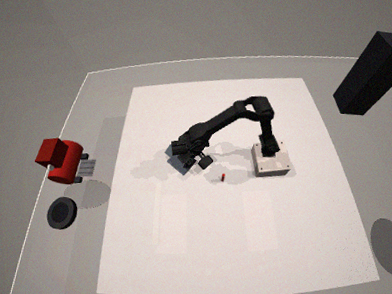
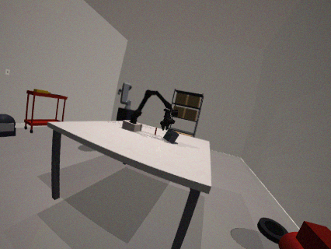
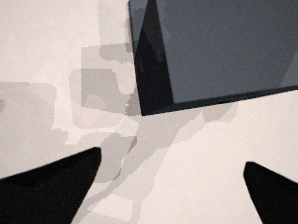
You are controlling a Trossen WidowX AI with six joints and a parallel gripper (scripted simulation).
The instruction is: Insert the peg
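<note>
Right now the red round peg is 15 cm behind my gripper tip, 10 cm to the left of it and 4 cm below it. From my gripper tip the other things lie so: sloped panel (8 cm ahead, 4 cm below).
</note>
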